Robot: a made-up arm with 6 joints. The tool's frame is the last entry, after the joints. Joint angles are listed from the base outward.
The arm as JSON. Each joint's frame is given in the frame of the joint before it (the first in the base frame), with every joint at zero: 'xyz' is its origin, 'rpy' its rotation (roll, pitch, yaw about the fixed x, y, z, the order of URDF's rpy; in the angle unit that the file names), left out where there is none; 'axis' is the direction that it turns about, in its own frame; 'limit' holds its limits. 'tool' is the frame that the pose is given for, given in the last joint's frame.
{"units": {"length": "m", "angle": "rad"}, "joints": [
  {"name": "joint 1", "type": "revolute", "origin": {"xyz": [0.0, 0.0, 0.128], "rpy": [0.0, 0.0, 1.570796]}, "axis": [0.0, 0.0, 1.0], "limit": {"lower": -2.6, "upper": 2.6}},
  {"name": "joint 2", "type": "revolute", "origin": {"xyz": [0.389, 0.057, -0.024], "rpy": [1.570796, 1.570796, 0.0]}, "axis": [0.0, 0.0, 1.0], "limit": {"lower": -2.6, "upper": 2.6}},
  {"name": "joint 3", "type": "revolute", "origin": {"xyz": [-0.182, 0.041, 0.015], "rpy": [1.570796, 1.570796, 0.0]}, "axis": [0.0, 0.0, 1.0], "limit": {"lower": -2.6, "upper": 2.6}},
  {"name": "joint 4", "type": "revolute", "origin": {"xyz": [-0.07, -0.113, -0.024], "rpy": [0.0, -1.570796, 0.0]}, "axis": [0.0, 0.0, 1.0], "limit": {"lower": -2.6, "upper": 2.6}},
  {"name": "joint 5", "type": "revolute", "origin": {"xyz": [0.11, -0.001, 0.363], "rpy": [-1.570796, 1.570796, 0.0]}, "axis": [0.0, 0.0, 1.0], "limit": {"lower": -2.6, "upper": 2.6}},
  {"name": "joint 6", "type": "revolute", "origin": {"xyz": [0.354, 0.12, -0.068], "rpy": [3.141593, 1.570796, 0.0]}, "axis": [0.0, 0.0, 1.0], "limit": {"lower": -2.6, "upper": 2.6}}
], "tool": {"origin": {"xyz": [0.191, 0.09, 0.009], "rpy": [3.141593, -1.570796, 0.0]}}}
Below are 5 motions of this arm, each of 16 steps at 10 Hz.
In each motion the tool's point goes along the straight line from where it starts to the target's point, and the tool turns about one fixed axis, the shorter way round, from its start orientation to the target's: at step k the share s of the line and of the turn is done. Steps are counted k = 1, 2, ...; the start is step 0. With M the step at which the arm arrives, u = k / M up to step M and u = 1 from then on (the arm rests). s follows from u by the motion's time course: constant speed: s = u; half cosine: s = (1 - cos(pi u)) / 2; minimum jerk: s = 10 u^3 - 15 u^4 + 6 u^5.
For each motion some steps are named. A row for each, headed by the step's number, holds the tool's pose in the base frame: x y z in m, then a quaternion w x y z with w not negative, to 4 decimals.
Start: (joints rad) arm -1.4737 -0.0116 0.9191 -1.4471 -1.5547 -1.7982
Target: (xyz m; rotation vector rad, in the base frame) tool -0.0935 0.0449 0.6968 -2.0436 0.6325 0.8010
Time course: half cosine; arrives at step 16
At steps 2, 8, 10, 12, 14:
2: 0.4520 0.4679 0.7120 0.1468 -0.7652 0.5559 0.2896
8: 0.1900 0.2648 0.7047 0.2819 -0.8056 0.4187 0.3103
10: 0.0815 0.1806 0.7017 0.3350 -0.8131 0.3567 0.3153
12: -0.0105 0.1093 0.6991 0.3782 -0.8152 0.3023 0.3179
14: -0.0719 0.0616 0.6974 0.4061 -0.8144 0.2650 0.3188

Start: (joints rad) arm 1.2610 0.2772 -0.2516 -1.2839 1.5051 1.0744
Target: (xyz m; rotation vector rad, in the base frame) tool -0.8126 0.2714 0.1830 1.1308 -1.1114 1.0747
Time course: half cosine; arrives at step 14
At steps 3, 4, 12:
3: -0.5156 0.3973 0.1819 0.8182 0.3185 -0.4108 0.2455
4: -0.5420 0.3861 0.1820 0.8007 0.3353 -0.4189 0.2663
12: -0.7961 0.2784 0.1829 0.5913 0.4753 -0.4727 0.4484

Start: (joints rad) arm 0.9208 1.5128 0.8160 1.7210 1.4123 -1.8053
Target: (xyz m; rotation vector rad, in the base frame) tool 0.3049 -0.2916 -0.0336 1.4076 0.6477 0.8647
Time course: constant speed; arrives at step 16
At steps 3, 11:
3: 0.5033 -0.2254 0.0514 0.5676 0.5023 0.3692 0.5377
11: 0.3812 -0.2662 -0.0009 0.6106 0.5750 0.3181 0.4420

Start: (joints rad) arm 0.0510 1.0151 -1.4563 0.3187 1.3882 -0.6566
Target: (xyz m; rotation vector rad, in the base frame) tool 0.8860 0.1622 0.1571 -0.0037 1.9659 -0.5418
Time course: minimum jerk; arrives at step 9
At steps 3, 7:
3: 0.5275 0.6517 0.1430 0.5500 -0.2041 0.8098 0.0106
7: 0.8513 0.2095 0.1557 0.5286 -0.0215 0.8237 -0.2040

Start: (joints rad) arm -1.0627 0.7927 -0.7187 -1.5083 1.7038 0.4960
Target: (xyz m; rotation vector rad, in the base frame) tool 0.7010 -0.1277 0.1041 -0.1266 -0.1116 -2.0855
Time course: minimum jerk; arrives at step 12
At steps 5, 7, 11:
5: 0.7158 0.0645 0.1463 0.5374 -0.1680 -0.1244 -0.8170
7: 0.7089 -0.0257 0.1265 0.5217 -0.1140 -0.0879 -0.8409
11: 0.7011 -0.1262 0.1044 0.5012 -0.0533 -0.0468 -0.8624

